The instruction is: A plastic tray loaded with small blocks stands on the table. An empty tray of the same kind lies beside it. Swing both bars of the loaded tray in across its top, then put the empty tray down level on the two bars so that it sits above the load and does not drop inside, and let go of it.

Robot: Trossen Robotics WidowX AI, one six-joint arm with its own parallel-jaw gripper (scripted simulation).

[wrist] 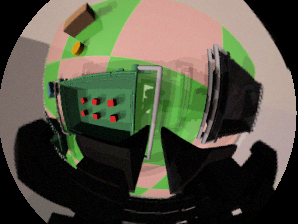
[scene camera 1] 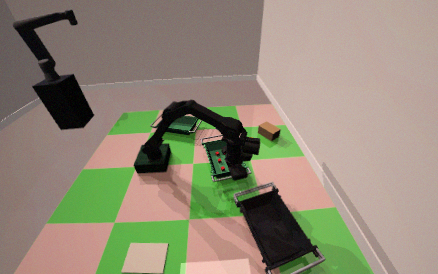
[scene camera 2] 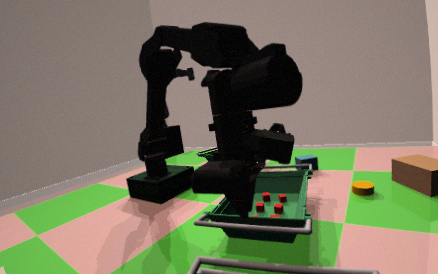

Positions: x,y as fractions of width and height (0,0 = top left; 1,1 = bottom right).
Labels:
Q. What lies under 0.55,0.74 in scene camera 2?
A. My gripper.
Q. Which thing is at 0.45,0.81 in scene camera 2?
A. A grey wire bar.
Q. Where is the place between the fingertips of my gripper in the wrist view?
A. At 0.52,0.57

